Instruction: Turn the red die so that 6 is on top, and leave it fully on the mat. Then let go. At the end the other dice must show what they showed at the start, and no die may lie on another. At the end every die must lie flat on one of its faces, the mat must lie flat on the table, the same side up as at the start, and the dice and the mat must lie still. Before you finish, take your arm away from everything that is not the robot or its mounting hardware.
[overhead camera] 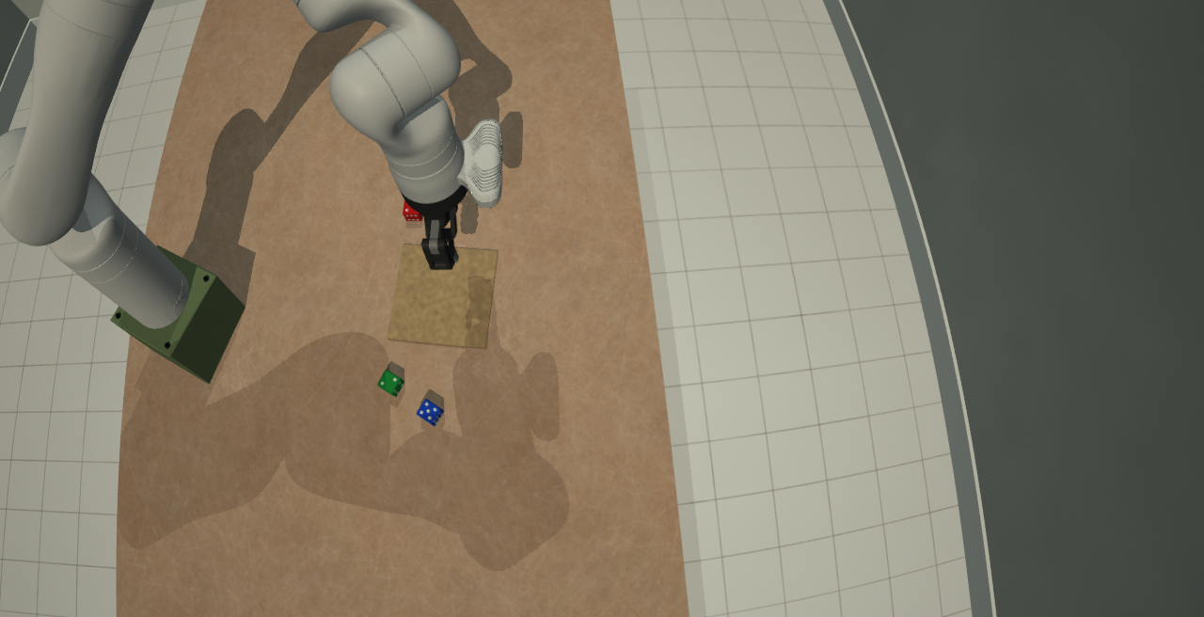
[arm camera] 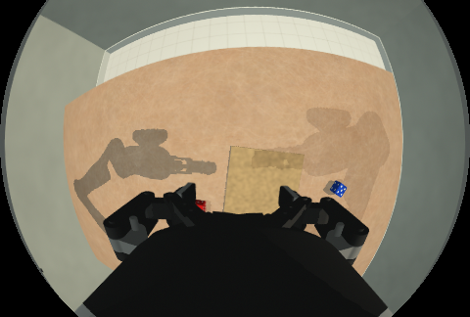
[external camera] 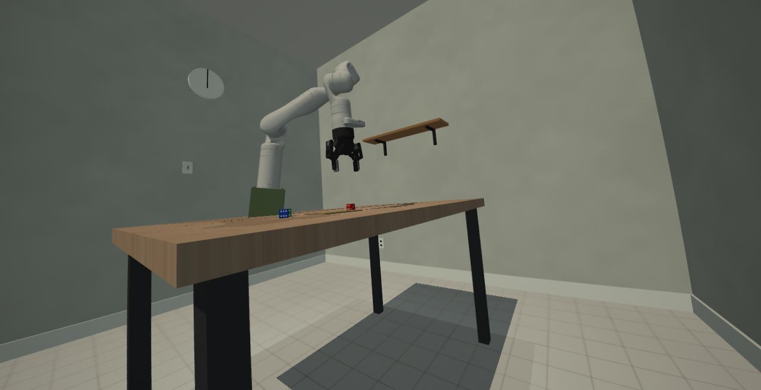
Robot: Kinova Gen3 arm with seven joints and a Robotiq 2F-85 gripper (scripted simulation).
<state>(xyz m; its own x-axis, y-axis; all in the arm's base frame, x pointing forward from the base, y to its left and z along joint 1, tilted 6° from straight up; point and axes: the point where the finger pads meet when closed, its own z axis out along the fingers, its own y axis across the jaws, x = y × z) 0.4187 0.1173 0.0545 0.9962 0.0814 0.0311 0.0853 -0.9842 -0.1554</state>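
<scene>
My gripper is now 80 mm past the green die, 180 mm to the left of it and 130 mm above it. Also, from my hand: red die: 90 mm behind, 80 mm to the left, 130 mm below; tan mat: 30 mm behind, 50 mm to the right, 140 mm below; blue die: 20 mm behind, 210 mm to the right, 130 mm below.
</scene>
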